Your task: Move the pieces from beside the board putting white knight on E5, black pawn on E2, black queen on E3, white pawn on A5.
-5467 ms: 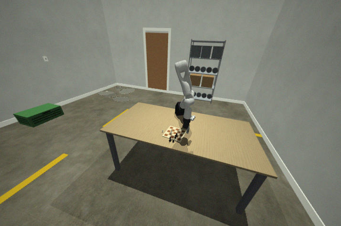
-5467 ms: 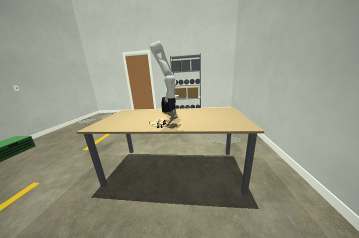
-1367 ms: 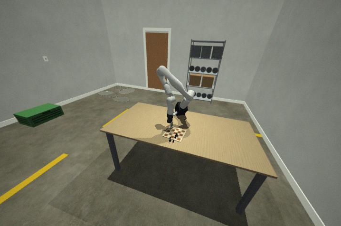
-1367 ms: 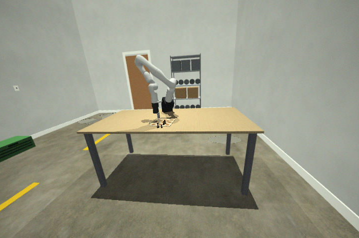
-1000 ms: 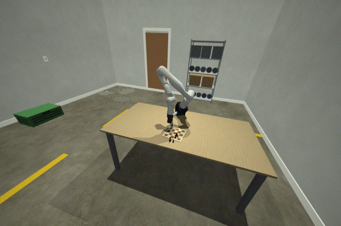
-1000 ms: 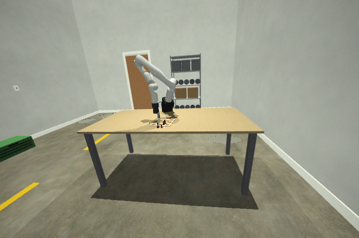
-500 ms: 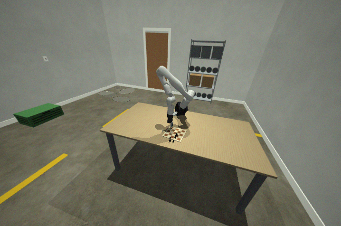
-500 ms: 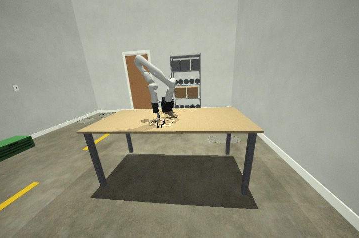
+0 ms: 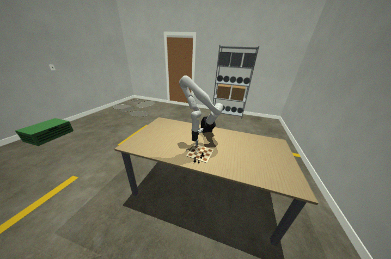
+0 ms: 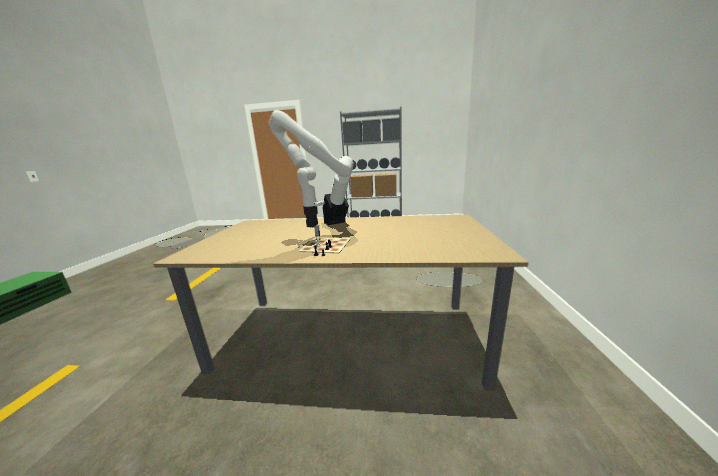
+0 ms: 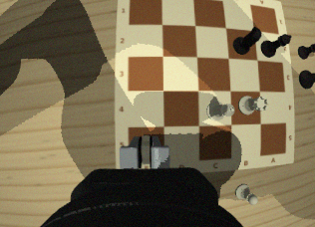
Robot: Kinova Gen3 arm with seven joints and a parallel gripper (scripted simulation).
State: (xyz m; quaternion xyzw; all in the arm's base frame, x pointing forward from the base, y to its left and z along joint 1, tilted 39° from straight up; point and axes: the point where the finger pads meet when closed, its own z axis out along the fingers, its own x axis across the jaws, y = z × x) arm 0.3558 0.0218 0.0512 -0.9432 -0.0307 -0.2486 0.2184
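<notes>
My gripper is now 19 cm short of the black pawn, 15 cm to the right of it and 3 cm above it. From my hand the other things lie so: chessboard: 6 cm ahead, 9 cm to the left, 4 cm below; black queen: 20 cm ahead, 12 cm to the left, 2 cm below; white pawn: 12 cm ahead, 4 cm to the right, 3 cm below.
</notes>
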